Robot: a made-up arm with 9 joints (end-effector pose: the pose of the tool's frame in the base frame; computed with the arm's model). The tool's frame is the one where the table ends.
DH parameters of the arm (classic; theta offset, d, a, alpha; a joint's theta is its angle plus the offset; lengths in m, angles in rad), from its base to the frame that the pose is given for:
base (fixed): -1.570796 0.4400 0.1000 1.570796
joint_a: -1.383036 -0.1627 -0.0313 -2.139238
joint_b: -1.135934 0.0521 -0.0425 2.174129
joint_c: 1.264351 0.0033 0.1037 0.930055
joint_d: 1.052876 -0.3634 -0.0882 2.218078
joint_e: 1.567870 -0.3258 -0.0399 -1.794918
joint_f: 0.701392 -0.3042 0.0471 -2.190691
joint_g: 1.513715 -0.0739 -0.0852 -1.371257
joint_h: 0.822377 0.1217 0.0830 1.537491
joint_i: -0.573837 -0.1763 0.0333 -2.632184
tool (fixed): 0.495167 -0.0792 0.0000 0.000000
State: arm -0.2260 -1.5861 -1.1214 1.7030 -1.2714 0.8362 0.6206 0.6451 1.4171
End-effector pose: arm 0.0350 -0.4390 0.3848 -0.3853 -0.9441 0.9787
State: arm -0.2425 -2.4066 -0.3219 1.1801 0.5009 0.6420 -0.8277 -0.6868 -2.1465
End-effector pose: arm 0.2804 -0.2284 0.3339 -0.0092 0.2929 -1.4314
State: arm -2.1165 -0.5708 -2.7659 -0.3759 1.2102 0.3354 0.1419 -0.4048 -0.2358
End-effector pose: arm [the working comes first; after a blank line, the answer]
Working (the frame after each row of the table, in the pose's form):
after base (fixed): 0.0000 -0.1000 0.4400 1.2092 -1.2092 -1.2092
after joint_a: 0.1627 -0.1293 0.4290 2.1104 1.8985 0.9482
after joint_b: 0.2262 -0.1165 0.4112 0.7120 1.6532 -2.2074
after joint_c: 0.1670 -0.0884 0.4916 1.0071 -0.6174 2.2930
after joint_d: 0.0550 0.1502 0.2262 -0.2819 -1.7666 -1.9132
after joint_e: 0.0782 -0.1752 0.1899 3.0092 0.3296 -0.2027
after joint_f: 0.1471 -0.1728 0.4899 0.7322 -0.3238 -0.7730
after joint_g: 0.1463 -0.1843 0.3777 -0.9695 -1.1388 0.1411
after joint_h: 0.0942 -0.0520 0.4162 0.2109 -0.3112 0.9224
after joint_i: 0.1571 0.0056 0.2584 -2.3130 -0.2110 -0.2003

0.1509 -0.0524 0.3120 -2.2864 0.3610 0.0507
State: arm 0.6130 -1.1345 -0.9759 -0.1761 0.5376 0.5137 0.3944 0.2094 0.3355
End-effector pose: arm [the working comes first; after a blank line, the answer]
Working (the frame after each row of the table, in the pose's form):
after base (fixed): 0.0000 -0.1000 0.4400 1.2092 -1.2092 -1.2092
after joint_a: 0.1627 -0.0775 0.4618 0.1583 0.9759 -1.2337
after joint_b: 0.2181 -0.1156 0.4617 -0.9722 -1.8042 -1.7237
after joint_c: 0.1767 -0.0959 0.5547 -0.6200 -1.9441 -0.6247
after joint_d: 0.3877 -0.3929 0.6391 0.5135 -0.6507 1.1743
after joint_e: 0.4890 -0.1701 0.4204 0.0423 2.6671 -0.8486
after joint_f: 0.3847 0.0371 0.6227 -0.0574 1.1008 1.3974
after joint_g: 0.4001 -0.0080 0.5205 1.0913 -0.9198 2.4893
after joint_h: 0.4058 -0.1414 0.5827 0.2338 -0.6097 -2.3615
after joint_i: 0.4336 -0.2216 0.4246 -0.5449 2.4266 -1.2827

0.3968 -0.1656 0.4669 0.0628 2.3515 -1.0638
